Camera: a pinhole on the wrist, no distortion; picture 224 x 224 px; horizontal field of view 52.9 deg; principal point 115.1 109.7 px. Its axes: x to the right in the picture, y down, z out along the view. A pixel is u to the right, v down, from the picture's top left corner.
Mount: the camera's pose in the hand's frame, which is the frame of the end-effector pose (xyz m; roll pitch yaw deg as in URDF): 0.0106 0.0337 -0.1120 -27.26 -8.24 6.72
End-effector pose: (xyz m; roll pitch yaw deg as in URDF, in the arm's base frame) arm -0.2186 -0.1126 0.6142 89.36 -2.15 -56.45
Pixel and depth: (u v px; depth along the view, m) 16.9 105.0 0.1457
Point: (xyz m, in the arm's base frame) -0.2697 -0.0490 0.6990
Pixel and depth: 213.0 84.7 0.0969
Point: -0.1869 -0.1303 0.6869
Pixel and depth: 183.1 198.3 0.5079
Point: -0.4114 -0.2944 1.0721
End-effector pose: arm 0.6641 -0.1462 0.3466 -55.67 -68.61 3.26
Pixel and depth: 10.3 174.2 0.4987
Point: 0.6795 0.2435 -0.0042
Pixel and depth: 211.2 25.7 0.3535
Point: 0.6061 0.1329 0.4708
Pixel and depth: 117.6 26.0 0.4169
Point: 0.5170 0.1598 0.3394
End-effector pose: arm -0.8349 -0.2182 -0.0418 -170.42 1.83 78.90
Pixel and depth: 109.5 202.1 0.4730
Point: -0.4897 -0.3905 -0.3189
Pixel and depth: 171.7 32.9 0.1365
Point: -0.7821 -0.2080 -0.0855
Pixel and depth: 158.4 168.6 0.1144
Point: -0.7197 -0.2301 -0.0395
